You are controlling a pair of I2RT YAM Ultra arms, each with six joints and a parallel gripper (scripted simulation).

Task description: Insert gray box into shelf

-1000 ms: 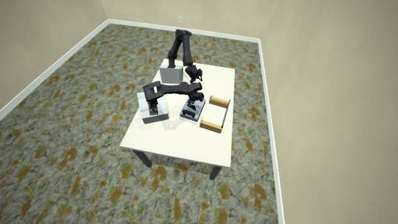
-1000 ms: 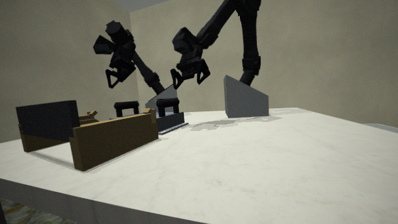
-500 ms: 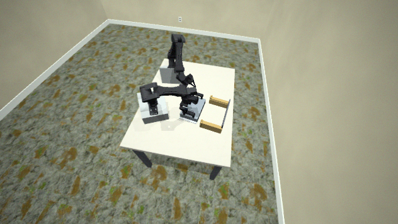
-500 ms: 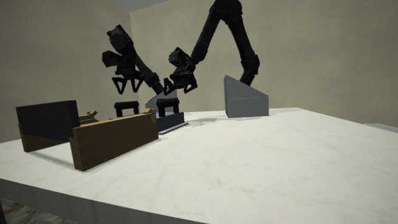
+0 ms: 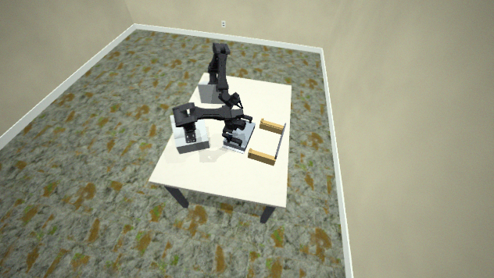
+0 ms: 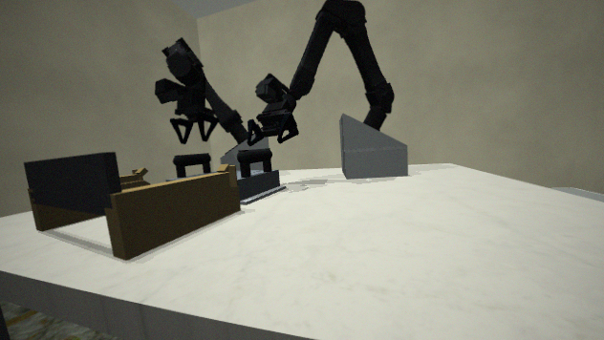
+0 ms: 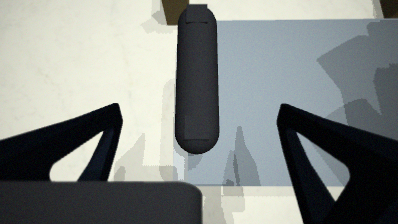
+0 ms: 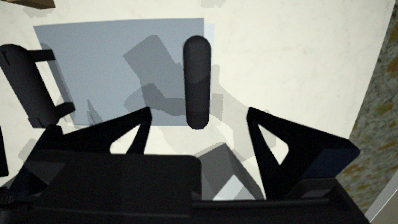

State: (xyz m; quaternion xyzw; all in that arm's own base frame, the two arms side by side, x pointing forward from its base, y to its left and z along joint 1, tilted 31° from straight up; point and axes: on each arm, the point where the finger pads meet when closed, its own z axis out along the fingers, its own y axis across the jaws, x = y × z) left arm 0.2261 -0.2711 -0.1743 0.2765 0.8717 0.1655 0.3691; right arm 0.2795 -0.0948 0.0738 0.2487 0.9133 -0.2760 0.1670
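The gray box is 20 mm ahead of my right hand, 120 mm to the left of it and 110 mm below it. Round my right hand: dark back plate: 330 mm ahead, 80 mm to the left, 70 mm below.
My left gripper is now 30 mm short of the gray box, 120 mm to the left of it and 80 mm above it. Also, from my left hand: dark back plate (340 mm ahead, 150 mm to the right, 50 mm below).
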